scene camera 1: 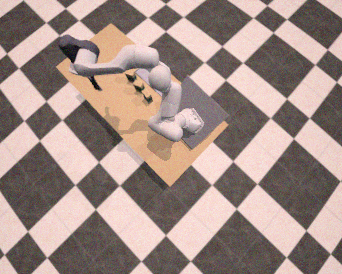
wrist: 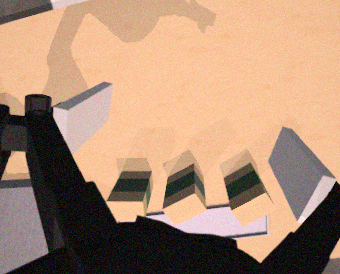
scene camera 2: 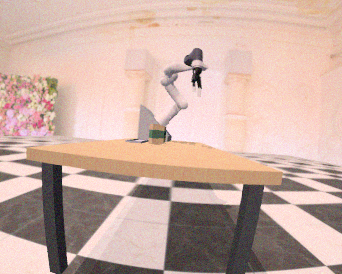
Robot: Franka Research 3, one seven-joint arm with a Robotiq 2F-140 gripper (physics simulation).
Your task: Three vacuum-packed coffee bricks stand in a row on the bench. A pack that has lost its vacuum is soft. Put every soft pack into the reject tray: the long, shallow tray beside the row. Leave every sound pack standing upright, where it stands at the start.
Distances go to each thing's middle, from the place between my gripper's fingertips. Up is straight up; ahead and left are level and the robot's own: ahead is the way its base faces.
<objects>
I see my gripper 420 mm to the left of the shallow reject tray (wrist: 222,222), 420 mm above it and 50 mm past it.
</objects>
